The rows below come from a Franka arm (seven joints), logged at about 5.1 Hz.
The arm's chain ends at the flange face. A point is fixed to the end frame.
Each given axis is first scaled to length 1.
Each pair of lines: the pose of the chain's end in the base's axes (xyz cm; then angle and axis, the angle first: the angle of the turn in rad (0 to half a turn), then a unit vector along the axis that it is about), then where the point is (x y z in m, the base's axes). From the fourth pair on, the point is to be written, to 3 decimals.
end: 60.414, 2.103, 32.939, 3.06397, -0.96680, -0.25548, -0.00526
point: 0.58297 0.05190 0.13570
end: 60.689, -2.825, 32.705, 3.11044, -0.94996, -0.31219, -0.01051
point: 0.58788 -0.00784 0.13176
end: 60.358, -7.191, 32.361, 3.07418, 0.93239, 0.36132, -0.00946
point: 0.58261 -0.07449 0.12747
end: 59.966, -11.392, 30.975, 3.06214, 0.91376, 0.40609, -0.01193
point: 0.578 -0.121 0.114
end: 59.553, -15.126, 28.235, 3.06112, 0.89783, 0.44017, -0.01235
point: 0.574 -0.160 0.086
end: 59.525, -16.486, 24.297, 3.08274, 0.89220, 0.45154, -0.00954
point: 0.573 -0.170 0.047
